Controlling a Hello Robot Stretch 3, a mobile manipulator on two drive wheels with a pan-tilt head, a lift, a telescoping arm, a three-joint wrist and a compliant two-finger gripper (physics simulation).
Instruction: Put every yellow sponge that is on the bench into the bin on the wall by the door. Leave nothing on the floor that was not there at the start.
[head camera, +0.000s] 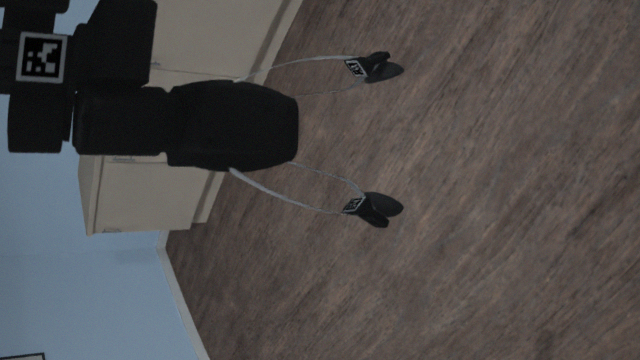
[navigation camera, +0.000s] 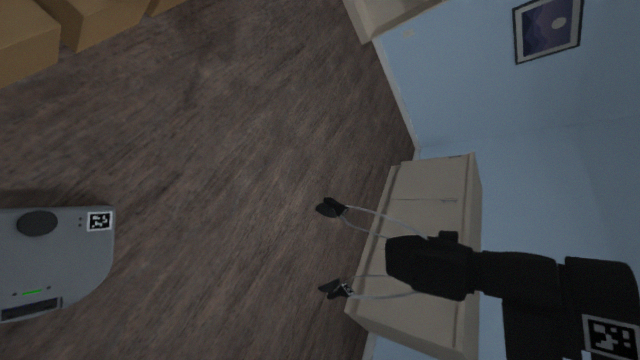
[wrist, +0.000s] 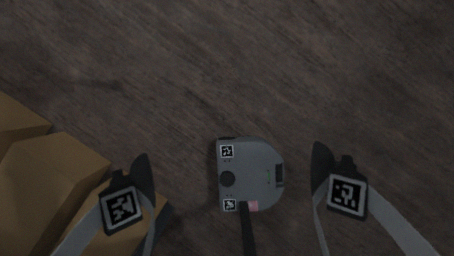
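Where they show: gripper, fingertip midpoint: (head camera: 396, 139) (navigation camera: 319, 245) (wrist: 231, 166); robot's base, link origin: (navigation camera: 38, 221) (wrist: 228, 167).
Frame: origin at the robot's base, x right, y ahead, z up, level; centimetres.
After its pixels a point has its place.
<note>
My gripper (head camera: 380, 138) @(z 96.6, x 32.4, y -2.2 cm) (navigation camera: 332, 248) @(z 96.6, x 32.4, y -2.2 cm) (wrist: 231, 166) @(z 96.6, x 32.4, y -2.2 cm) is open and empty, its two fingers wide apart and pointing down, high over the wood floor (head camera: 490, 200) @(z 0.0, x 72.7, y 11.1 cm). No yellow sponge shows in the head, navigation or wrist view. The bin on the wall and the bench's top do not show either.
A cream cabinet (head camera: 145, 195) @(z 54.4, x 262.8, y 23.9 cm) (navigation camera: 425, 220) @(z 55.9, x 230.2, y -15.8 cm) stands along the blue wall behind the gripper. Brown boxes (navigation camera: 25, 45) (wrist: 45, 185) lie on the far side of the base. My grey base (navigation camera: 60, 260) @(z 16.0, x 4.9, y -11.3 cm) (wrist: 250, 170) @(z 16.0, x 3.5, y -10.5 cm) is below. A framed picture (navigation camera: 545, 35) @(z 150.3, x 297.1, y 154.2 cm) hangs on the wall.
</note>
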